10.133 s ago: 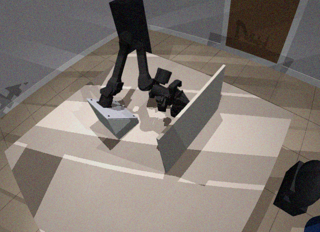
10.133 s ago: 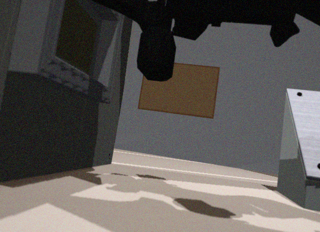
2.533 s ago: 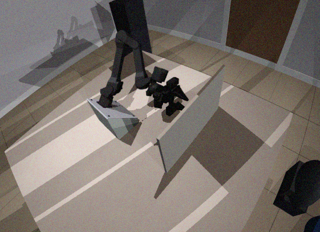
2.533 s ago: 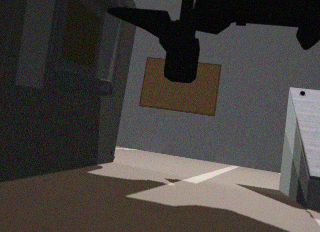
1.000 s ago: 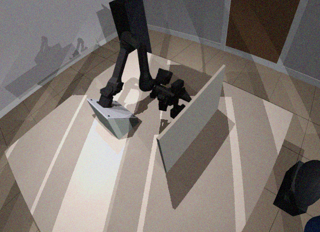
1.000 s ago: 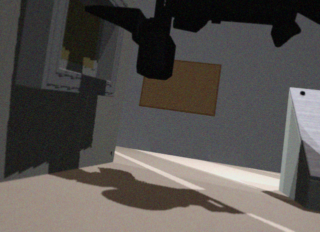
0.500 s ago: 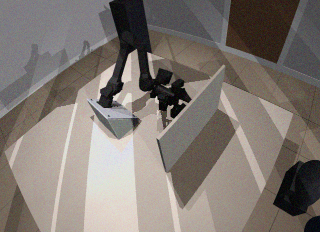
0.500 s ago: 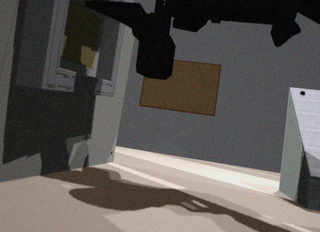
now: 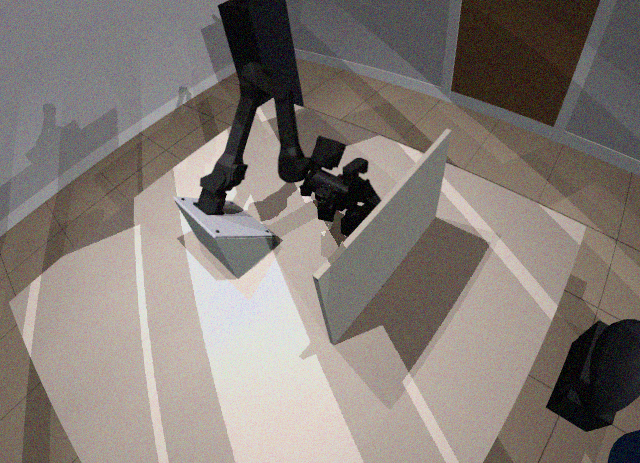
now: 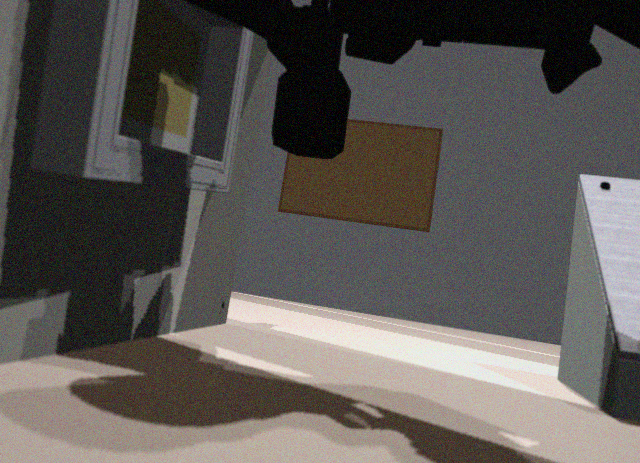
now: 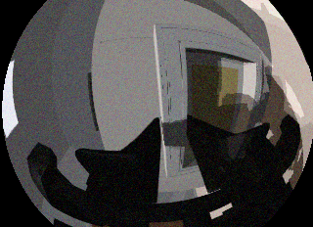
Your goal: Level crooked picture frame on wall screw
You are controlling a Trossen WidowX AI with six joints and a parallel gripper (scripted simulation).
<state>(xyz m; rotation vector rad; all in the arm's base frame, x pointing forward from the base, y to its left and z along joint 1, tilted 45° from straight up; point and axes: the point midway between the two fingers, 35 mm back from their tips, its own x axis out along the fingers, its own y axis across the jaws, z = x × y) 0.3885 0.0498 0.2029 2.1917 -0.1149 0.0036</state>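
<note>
Right now my gripper tip is 50 mm above the picture frame and 10 mm to the left of it. The rest, counted from my gripper tip: wall panel (60 mm below, 10 mm ahead).
</note>
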